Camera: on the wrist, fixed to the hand. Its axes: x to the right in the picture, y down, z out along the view.
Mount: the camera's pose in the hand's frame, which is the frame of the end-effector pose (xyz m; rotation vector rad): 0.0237 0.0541 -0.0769 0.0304 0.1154 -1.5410
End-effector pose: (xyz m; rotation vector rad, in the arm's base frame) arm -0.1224 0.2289 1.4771 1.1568 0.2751 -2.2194
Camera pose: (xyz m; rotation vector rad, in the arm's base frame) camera -0.0483 0.2102 1.4174 -0.7385 -0.9808 2.0287
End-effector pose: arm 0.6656 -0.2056 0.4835 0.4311 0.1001 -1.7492
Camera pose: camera 0.7315 -0.2169 0.4133 -0.4521 -0.5456 2.8743
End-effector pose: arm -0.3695 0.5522 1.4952 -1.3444 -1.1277 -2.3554
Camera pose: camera -0.4051 0.4654 1.5196 0.0423 1.4697 1.6291
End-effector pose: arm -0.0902 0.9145 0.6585 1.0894 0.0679 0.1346
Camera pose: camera -0.0802 1.0101 0.6712 0.8112 0.9755 -1.1857
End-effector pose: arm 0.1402 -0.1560 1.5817 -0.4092 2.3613 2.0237
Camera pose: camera 0.1192 -0.2281 1.6430 -1.6367 1.1493 1.1139
